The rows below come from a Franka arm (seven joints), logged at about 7 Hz.
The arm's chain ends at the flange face. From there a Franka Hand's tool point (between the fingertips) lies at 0.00 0.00 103.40 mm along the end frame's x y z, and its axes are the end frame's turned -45 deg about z.
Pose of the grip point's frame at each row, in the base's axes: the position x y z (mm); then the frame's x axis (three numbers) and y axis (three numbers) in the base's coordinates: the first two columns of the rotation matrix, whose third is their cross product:
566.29 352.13 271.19 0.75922 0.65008 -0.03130 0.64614 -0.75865 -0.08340
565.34 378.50 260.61 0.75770 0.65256 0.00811 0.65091 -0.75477 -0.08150
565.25 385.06 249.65 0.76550 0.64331 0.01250 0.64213 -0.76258 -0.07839
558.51 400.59 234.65 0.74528 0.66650 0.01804 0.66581 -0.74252 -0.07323
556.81 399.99 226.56 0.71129 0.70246 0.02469 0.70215 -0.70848 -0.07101
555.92 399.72 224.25 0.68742 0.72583 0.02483 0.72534 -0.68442 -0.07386
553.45 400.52 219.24 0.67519 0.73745 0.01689 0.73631 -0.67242 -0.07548
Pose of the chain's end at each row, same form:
574.35 347.67 374.18 0.99374 -0.07677 -0.08111 -0.07996 -0.99612 -0.03684
570.21 371.57 363.66 0.99604 -0.07227 -0.05189 -0.07551 -0.99513 -0.06336
569.48 378.03 352.72 0.99534 -0.08434 -0.04659 -0.08724 -0.99411 -0.06427
562.17 393.70 337.76 0.99779 -0.05375 -0.03903 -0.05619 -0.99633 -0.06454
560.16 392.97 329.67 0.99945 -0.00426 -0.03275 -0.00646 -0.99769 -0.06767
559.71 392.61 327.34 0.99897 0.02928 -0.03467 0.02681 -0.99720 -0.06978
558.03 393.96 322.33 0.99808 0.04598 -0.04143 0.04322 -0.99693 -0.06532

